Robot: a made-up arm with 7 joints. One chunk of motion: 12 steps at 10 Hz.
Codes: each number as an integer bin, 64 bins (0 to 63) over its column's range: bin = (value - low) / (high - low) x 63, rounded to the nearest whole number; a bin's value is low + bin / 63 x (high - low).
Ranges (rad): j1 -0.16..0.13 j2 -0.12..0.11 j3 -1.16..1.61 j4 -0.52..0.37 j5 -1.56..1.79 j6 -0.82..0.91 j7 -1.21..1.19
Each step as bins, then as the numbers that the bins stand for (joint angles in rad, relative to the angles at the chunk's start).
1 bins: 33 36 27 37 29 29 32
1 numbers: -0.0081 0.0114 0.0271 0.0027 -0.0179 -0.0237 0.0090
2 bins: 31 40 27 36 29 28 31
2 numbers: -0.0173 0.0260 0.0271 -0.0114 -0.0179 -0.0511 -0.0290
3 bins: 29 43 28 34 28 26 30
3 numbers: -0.0265 0.0370 0.0711 -0.0397 -0.0711 -0.1060 -0.0671
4 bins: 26 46 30 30 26 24 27
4 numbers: -0.0403 0.0479 0.1590 -0.0962 -0.1775 -0.1610 -0.1814
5 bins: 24 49 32 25 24 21 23
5 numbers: -0.0495 0.0589 0.2470 -0.1668 -0.2838 -0.2433 -0.3338
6 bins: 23 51 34 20 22 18 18
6 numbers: -0.0541 0.0662 0.3349 -0.2375 -0.3902 -0.3257 -0.5243
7 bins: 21 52 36 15 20 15 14
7 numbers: -0.0633 0.0698 0.4229 -0.3081 -0.4965 -0.4081 -0.6767
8 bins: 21 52 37 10 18 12 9
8 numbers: -0.0633 0.0698 0.4668 -0.3787 -0.6029 -0.4905 -0.8671
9 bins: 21 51 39 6 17 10 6
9 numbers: -0.0633 0.0662 0.5548 -0.4352 -0.6560 -0.5454 -0.9814
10 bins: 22 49 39 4 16 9 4
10 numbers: -0.0587 0.0589 0.5548 -0.4635 -0.7092 -0.5729 -1.0576
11 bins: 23 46 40 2 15 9 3
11 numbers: -0.0541 0.0479 0.5987 -0.4917 -0.7624 -0.5729 -1.0957
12 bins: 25 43 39 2 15 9 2
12 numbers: -0.0449 0.0370 0.5548 -0.4917 -0.7624 -0.5729 -1.1338
